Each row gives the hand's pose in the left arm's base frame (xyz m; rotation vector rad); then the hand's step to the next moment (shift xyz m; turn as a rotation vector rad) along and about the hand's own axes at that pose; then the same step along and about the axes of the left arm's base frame.
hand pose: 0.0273 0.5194 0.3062 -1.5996 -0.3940 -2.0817
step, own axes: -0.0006 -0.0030 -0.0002 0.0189 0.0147 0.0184
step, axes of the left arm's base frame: -0.0017 0.0025 -0.0004 0.0192 -0.0069 0.0223
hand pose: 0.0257 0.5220 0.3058 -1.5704 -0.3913 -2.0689
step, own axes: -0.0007 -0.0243 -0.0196 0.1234 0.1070 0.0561
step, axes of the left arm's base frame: -0.0292 0.0102 -0.0045 0.0797 -0.0872 0.1260
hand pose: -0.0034 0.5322 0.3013 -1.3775 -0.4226 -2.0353
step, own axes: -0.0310 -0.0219 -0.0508 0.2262 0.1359 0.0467
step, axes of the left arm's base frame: -0.0427 -0.0032 -0.0468 0.0666 -0.1475 0.2136
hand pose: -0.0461 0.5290 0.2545 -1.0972 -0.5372 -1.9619
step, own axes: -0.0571 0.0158 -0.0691 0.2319 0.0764 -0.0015
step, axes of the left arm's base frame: -0.0050 -0.0310 -0.0854 -0.0077 -0.1481 0.1940
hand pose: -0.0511 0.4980 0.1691 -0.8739 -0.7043 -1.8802
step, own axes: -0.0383 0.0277 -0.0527 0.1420 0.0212 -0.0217
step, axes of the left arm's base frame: 0.0228 -0.0327 -0.0585 -0.0336 -0.0959 0.1038
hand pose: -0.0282 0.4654 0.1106 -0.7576 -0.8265 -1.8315
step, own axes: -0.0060 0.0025 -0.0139 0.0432 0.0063 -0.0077
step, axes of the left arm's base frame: 0.0025 -0.0089 -0.0122 -0.0105 -0.0300 0.0309
